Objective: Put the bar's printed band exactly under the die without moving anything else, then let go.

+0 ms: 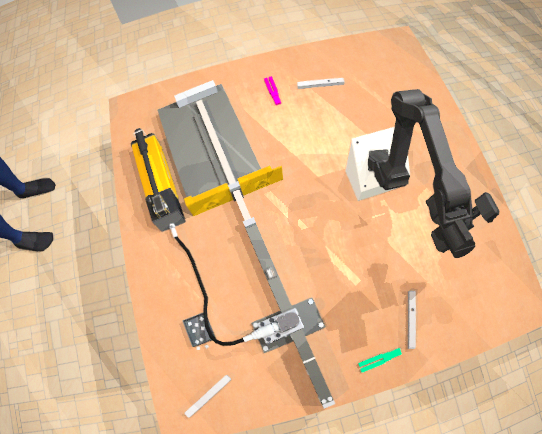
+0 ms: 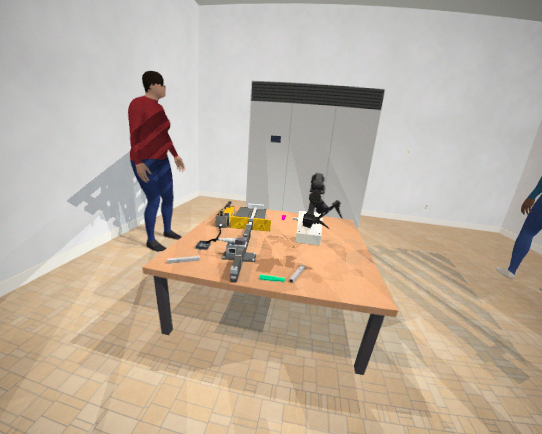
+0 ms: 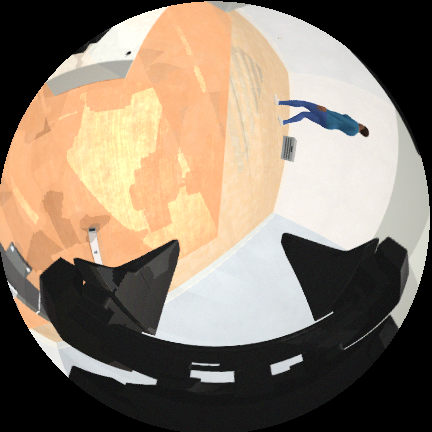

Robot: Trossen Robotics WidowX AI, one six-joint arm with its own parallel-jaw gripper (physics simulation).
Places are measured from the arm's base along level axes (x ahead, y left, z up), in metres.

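Pixels of known places: gripper, between the fingertips: (image 1: 478, 229) (image 2: 336, 224) (image 3: 231, 241); arm's base, origin of its link: (image 1: 378, 159) (image 2: 307, 223).
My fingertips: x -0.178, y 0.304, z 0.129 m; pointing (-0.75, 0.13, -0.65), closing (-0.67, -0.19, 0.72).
Note:
For each thing: its top centre in the pictures, then the offset to it from my fingertips. "*": a spot on its surface instead. Level surfaces: height alone.
- dark grey section, a spot on its surface: (image 1: 261, 250) * dz -0.192, dx +0.566, dy -0.112 m
- thin white line, a spot on its surface: (image 1: 309, 360) * dz -0.191, dx +0.487, dy +0.222 m
- Yellow pump, a spot on its surface: (image 1: 150, 167) * dz -0.141, dx +0.868, dy -0.423 m
- black hose, a spot on its surface: (image 1: 202, 285) * dz -0.256, dx +0.763, dy -0.053 m
- yellow fence, a spot on its surface: (image 1: 262, 181) * dz -0.223, dx +0.530, dy -0.342 m
- dark plate, height of its surface: dz -0.218 m
- magenta piece, centre of its top: (image 1: 272, 89) dz -0.256, dx +0.435, dy -0.722 m
- green piece, centre of its top: (image 1: 380, 359) (image 2: 272, 277) dz -0.256, dx +0.280, dy +0.263 m
A long narrow bar runs from the dark plate through the yellow fence and under the press head (image 1: 288, 321) (image 2: 234, 250). Its pale part (image 1: 216, 140) lies over the plate; a dark grey section (image 1: 261, 250) continues to the front end. A thin white line (image 1: 309, 360) crosses this section in front of the press head, apart from it; I cannot tell whether it is the printed band. The die cannot be made out under the head. My gripper (image 1: 477, 232) (image 2: 334, 216) (image 3: 231, 241) is open and empty, raised over the table's right side, far from the bar.
Yellow pump (image 1: 150, 167), black hose (image 1: 202, 285), yellow fence (image 1: 262, 181) and dark plate (image 1: 175, 140) stand left. Loose silver bars (image 1: 320, 83) (image 1: 412, 320) (image 1: 208, 396), a magenta piece (image 1: 275, 95) and a green piece (image 1: 380, 360) lie around. The white arm base (image 1: 367, 185) stands right.

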